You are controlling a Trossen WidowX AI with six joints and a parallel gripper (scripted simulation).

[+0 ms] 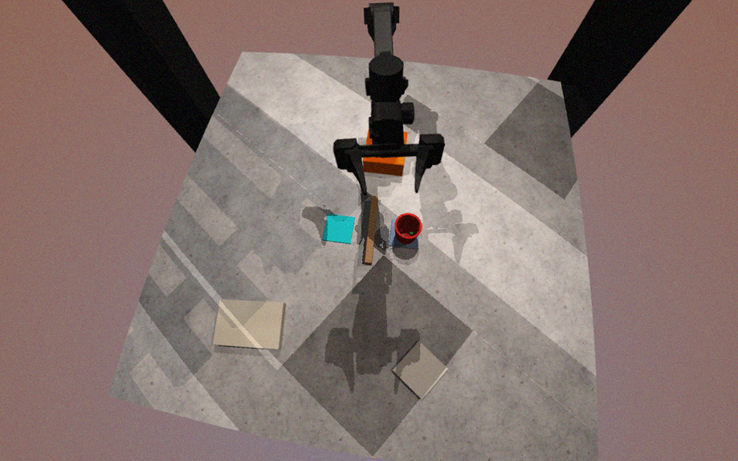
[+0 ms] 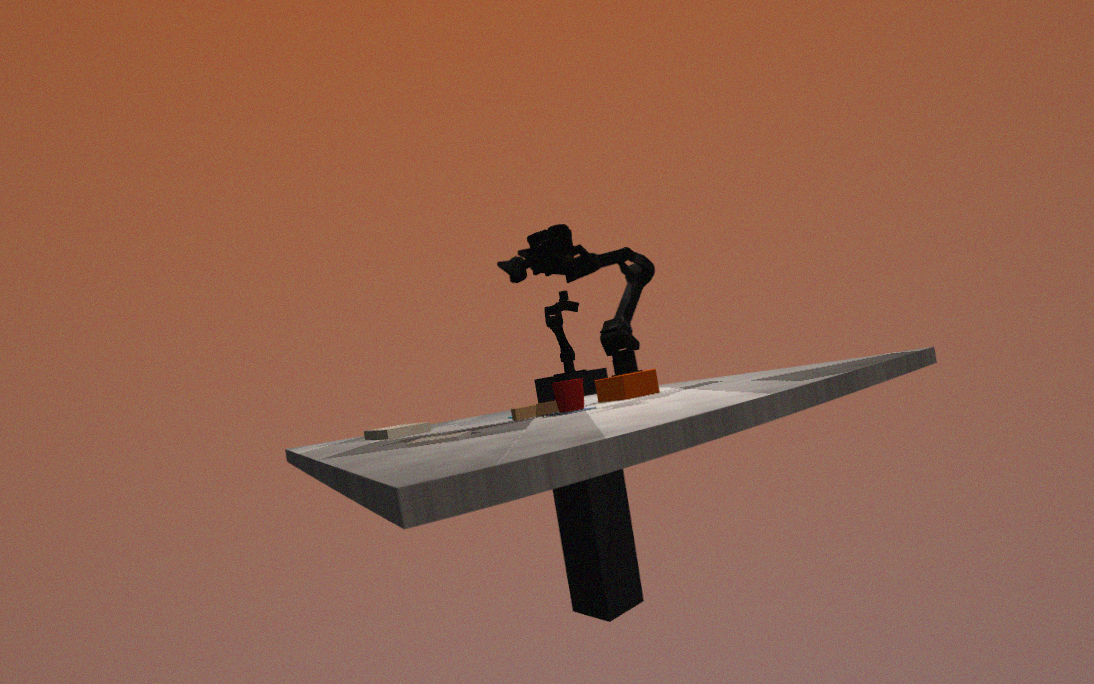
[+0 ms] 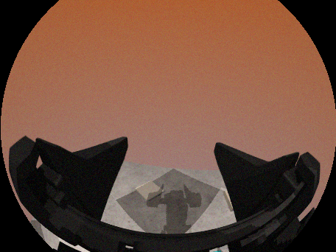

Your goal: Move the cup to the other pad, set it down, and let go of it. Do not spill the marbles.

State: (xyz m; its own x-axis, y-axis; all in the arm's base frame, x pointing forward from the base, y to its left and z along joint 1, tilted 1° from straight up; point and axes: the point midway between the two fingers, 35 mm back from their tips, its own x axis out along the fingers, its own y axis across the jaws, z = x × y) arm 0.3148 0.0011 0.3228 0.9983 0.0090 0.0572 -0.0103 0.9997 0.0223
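Right now my gripper tip is 35 cm above the cup, 7 cm past it and 6 cm to the right of it. Also, from my gripper tip: pale blue pad: 40 cm below, 7 cm behind, 6 cm to the left; then cyan pad: 40 cm below, 13 cm to the right, 9 cm behind; then wooden bar: 38 cm below, 8 cm behind, 4 cm to the right.
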